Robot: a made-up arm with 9 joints. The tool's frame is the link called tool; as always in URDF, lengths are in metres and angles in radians. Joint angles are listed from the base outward. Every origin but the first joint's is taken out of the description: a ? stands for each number. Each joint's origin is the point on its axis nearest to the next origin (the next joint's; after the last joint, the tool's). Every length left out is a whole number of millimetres.
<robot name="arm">
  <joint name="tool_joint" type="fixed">
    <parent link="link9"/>
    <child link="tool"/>
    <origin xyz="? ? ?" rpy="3.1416 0 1.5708"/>
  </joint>
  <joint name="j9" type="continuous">
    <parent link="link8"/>
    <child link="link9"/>
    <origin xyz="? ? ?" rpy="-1.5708 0 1.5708"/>
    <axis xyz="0 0 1"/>
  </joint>
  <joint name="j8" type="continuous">
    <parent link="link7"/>
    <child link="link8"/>
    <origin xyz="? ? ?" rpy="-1.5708 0 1.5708"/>
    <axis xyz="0 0 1"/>
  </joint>
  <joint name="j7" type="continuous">
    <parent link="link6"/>
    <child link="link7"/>
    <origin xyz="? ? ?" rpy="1.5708 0 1.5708"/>
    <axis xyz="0 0 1"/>
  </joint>
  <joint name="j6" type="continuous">
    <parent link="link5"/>
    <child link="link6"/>
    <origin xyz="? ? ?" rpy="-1.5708 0 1.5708"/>
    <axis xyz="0 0 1"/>
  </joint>
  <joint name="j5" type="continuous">
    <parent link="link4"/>
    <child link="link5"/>
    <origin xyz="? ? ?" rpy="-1.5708 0 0"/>
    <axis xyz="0 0 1"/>
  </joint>
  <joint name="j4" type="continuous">
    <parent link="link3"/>
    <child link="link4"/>
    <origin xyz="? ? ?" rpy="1.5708 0 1.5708"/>
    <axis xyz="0 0 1"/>
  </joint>
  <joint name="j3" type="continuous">
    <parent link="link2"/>
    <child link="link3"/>
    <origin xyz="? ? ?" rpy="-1.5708 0 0"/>
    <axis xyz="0 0 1"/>
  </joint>
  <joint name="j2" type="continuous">
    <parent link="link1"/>
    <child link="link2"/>
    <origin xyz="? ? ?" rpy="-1.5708 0 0"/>
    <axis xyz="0 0 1"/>
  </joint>
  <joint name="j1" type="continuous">
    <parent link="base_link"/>
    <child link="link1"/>
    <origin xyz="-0.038 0 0.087" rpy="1.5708 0 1.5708"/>
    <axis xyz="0 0 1"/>
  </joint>
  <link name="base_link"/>
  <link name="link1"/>
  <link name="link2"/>
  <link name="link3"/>
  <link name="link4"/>
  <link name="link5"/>
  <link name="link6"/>
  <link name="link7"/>
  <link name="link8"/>
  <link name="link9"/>
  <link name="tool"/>
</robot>
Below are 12 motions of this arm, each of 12 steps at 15 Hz.
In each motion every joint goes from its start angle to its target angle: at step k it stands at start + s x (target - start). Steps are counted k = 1, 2, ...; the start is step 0. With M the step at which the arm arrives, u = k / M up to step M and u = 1 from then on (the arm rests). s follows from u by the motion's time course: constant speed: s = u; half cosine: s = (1 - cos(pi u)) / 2; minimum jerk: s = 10 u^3 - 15 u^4 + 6 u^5.
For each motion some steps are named. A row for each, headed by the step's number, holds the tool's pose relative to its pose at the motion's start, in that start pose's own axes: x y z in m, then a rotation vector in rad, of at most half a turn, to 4 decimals.
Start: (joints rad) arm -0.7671 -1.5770 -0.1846 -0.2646 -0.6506 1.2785 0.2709 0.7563 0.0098
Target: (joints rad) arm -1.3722 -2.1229 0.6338 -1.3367 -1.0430 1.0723 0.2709 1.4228 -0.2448
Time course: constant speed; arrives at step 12
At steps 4, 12:
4: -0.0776 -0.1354 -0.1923 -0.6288 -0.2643 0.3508
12: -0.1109 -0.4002 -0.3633 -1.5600 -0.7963 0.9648

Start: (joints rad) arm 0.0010 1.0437 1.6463 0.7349 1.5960 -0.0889 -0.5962 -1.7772 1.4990
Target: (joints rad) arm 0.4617 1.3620 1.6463 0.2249 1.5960 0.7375 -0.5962 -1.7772 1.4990
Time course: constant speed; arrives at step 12
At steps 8, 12:
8: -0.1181 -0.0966 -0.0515 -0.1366 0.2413 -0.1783
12: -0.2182 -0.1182 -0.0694 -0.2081 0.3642 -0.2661

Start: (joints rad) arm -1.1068 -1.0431 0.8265 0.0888 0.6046 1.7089 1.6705 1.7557 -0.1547
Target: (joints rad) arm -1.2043 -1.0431 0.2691 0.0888 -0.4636 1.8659 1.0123 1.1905 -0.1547
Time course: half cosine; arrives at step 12
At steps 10, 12:
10: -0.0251 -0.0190 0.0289 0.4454 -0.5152 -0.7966
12: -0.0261 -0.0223 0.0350 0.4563 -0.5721 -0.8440

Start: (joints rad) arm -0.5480 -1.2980 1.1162 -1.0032 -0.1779 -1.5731 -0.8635 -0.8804 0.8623
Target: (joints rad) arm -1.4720 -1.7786 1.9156 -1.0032 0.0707 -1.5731 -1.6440 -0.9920 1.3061
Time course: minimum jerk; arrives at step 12
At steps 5, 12:
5: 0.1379 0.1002 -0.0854 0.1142 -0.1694 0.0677
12: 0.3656 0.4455 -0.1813 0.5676 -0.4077 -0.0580

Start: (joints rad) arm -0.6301 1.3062 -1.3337 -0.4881 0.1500 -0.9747 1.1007 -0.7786 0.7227
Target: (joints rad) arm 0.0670 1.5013 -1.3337 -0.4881 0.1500 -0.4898 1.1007 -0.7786 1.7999
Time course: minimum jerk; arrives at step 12
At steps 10, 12:
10: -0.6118 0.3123 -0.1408 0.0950 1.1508 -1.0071
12: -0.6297 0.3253 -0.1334 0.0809 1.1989 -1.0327

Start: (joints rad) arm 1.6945 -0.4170 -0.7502 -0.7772 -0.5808 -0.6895 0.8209 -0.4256 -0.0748
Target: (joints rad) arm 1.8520 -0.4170 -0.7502 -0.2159 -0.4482 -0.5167 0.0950 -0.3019 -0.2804
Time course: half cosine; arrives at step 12
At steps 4, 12:
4: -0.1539 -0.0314 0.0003 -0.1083 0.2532 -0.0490
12: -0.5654 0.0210 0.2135 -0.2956 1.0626 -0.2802

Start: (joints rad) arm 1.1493 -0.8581 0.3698 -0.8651 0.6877 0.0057 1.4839 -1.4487 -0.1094
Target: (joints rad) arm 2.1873 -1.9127 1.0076 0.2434 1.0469 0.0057 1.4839 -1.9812 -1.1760
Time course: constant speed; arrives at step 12
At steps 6, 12:
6: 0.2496 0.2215 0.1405 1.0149 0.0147 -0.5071
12: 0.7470 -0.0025 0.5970 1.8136 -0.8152 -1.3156

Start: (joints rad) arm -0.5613 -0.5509 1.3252 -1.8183 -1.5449 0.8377 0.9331 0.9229 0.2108
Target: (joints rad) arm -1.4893 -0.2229 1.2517 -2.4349 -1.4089 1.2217 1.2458 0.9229 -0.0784
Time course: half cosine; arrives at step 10
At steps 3, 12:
3: -0.0576 -0.0411 0.1902 0.2987 0.0224 0.1811
12: 0.1442 -0.5272 0.7936 1.5671 0.1270 0.2932

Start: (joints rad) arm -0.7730 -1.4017 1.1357 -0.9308 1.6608 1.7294 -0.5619 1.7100 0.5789
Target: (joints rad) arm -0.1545 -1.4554 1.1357 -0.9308 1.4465 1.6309 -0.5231 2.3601 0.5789
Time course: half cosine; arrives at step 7
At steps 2, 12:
2: -0.0305 0.0030 0.0309 -0.1831 -0.0824 -0.1270
12: -0.2397 0.1035 0.2134 -1.0108 -0.2981 -0.6588

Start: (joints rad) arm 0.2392 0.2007 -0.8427 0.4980 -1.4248 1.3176 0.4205 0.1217 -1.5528
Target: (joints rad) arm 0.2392 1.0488 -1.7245 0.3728 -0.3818 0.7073 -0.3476 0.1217 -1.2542
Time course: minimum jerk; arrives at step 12
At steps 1, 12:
1: -0.0004 0.0018 0.0006 0.0085 -0.0016 -0.0068
12: 0.0629 0.1407 0.5003 1.6734 -0.3404 -0.8963

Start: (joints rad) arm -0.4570 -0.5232 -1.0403 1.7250 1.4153 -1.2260 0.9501 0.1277 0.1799
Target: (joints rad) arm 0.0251 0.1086 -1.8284 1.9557 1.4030 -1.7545 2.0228 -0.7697 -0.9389
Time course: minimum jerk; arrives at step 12
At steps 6, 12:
6: 0.4140 0.3783 0.3807 0.7629 -0.9026 0.2009
12: 0.6330 0.2419 0.8953 0.6146 -2.0388 0.0476

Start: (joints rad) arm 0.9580 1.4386 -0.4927 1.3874 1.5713 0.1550 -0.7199 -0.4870 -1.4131
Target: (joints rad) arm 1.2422 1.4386 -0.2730 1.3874 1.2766 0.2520 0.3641 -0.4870 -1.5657
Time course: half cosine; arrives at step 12
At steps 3, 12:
3: 0.0245 -0.0625 0.0310 -0.1200 -0.0502 0.0838
12: 0.1812 -0.3143 0.4303 -0.9359 -0.2932 0.4657

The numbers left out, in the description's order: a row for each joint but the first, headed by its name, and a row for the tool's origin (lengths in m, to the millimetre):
tool: 0.028 -0.034 0
j9: -0.321 -0.065 0
j8: 0.137 -0.205 0
j7: -0.275 0.029 0
j6: -0.062 0.085 0
j5: -0.096 0.24 0
j4: -0.055 0.017 0
j3: -0.032 0.064 0
j2: 0.103 -0.565 0

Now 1 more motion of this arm.
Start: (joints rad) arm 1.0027 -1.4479 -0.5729 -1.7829 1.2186 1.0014 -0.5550 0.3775 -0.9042
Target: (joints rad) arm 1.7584 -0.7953 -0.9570 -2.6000 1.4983 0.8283 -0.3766 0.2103 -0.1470
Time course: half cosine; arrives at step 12
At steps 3, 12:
3: -0.0648 0.0396 0.0220 0.0889 -0.0218 -0.0922
12: -0.5922 0.1378 0.2961 0.5567 0.4972 -0.6088

